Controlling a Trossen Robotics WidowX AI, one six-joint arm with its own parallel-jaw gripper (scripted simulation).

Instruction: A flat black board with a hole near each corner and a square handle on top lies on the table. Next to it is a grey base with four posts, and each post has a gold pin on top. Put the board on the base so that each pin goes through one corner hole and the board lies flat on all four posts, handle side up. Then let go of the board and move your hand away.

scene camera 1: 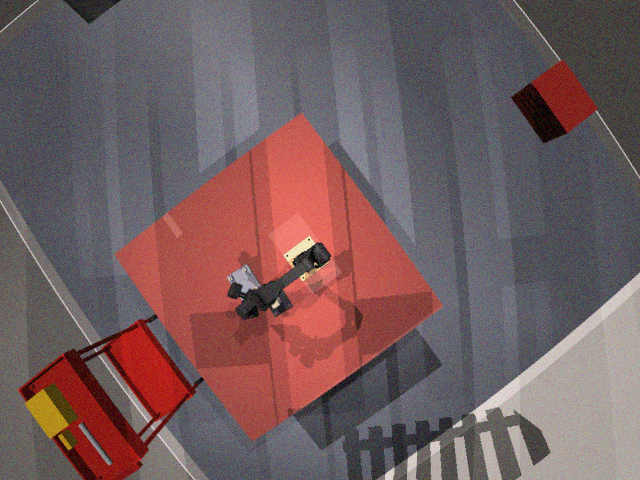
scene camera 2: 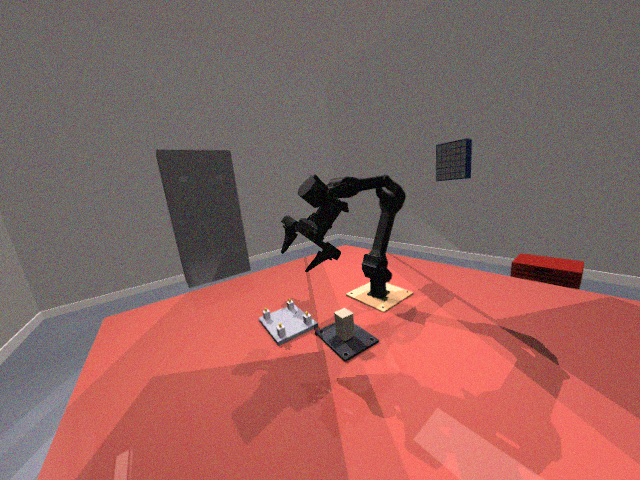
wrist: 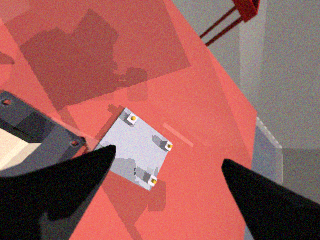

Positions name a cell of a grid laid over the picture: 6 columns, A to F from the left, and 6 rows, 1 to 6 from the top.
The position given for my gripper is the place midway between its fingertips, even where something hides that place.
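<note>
There's a black board (scene camera 2: D5) here, along with a grey base (scene camera 2: C5), and you'd find the base (wrist: C4) in the wrist camera's picture as well. My gripper (scene camera 2: C4) is open and holds nothing, and the wrist camera gets my gripper (wrist: D4) too.
</note>
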